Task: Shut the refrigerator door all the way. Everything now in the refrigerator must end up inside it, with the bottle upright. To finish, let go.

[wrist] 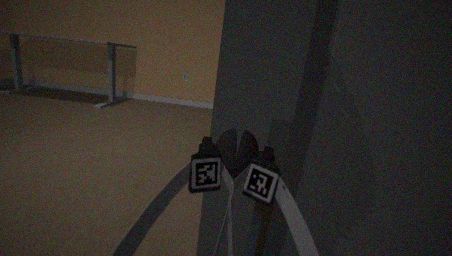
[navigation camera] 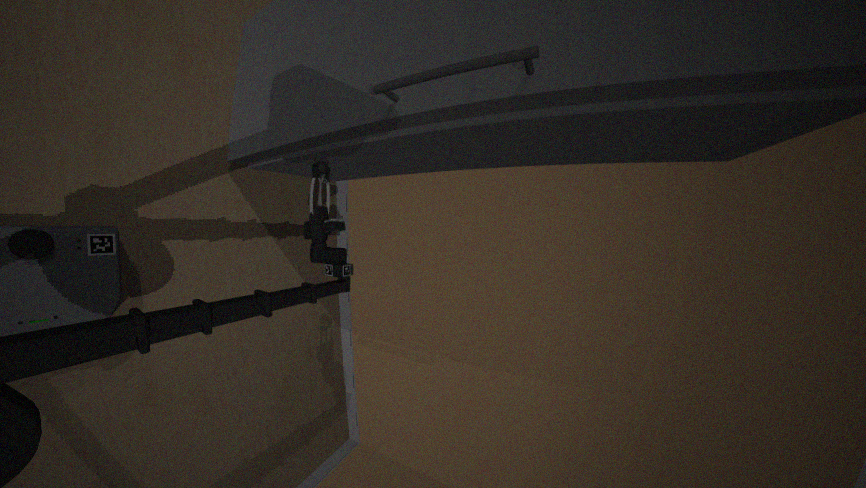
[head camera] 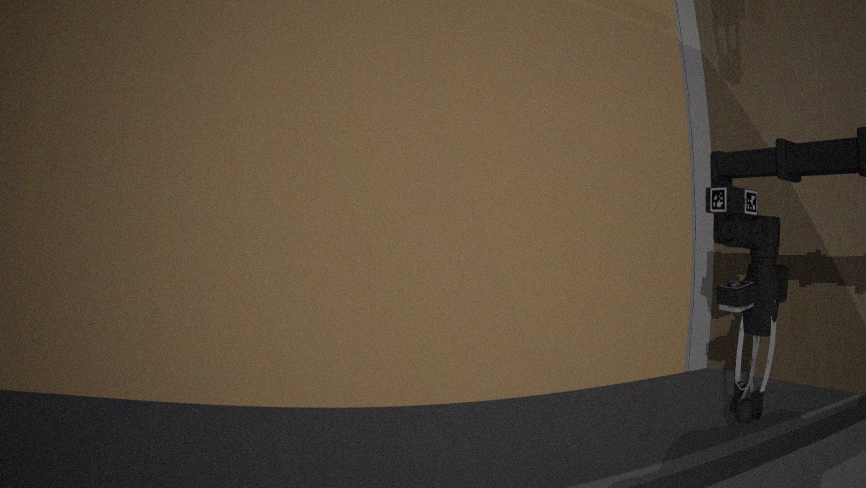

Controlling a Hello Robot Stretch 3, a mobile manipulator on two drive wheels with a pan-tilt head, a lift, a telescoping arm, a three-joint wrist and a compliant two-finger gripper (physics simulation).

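Frame: origin at the robot's base, x ahead, y right, z down, level; millimetres.
Seen in the pictures: gripper, fingertip midpoint: (navigation camera: 321, 161) (head camera: 743, 423); robot's base at its link origin: (navigation camera: 34, 242).
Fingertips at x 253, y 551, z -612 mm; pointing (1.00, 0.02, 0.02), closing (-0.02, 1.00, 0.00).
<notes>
Offsets run from my fingertips to a thing's top centre. "pt": to the spot under its first point.
The refrigerator's grey front @(pt dx +150, dy -29, dz -764 mm) (navigation camera: 636, 36), with its bar handle @(pt dx +106, dy -91, dz -459 mm) (navigation camera: 457, 69), spans the top of the navigation view. A dark band and a paler strip separate it from the darker side panel (navigation camera: 545, 133) (head camera: 339, 445). Whether a gap remains at the door's seam cannot be told. My gripper (head camera: 747, 407) (navigation camera: 320, 168) (wrist: 237, 146) points at the refrigerator near that panel's end; its fingertips are together, with nothing between them. In the wrist view the fingertips overlap the grey surface; contact cannot be told. The interior, the bottle and other contents are hidden.
My telescoping arm (navigation camera: 175, 318) reaches across from my base (navigation camera: 72, 284). A tan wall with a pale baseboard (head camera: 699, 242) (navigation camera: 346, 363) runs beside the refrigerator. A long table-like frame (wrist: 111, 75) stands by the far wall, left in the wrist view. Shadows fall across the refrigerator and floor.
</notes>
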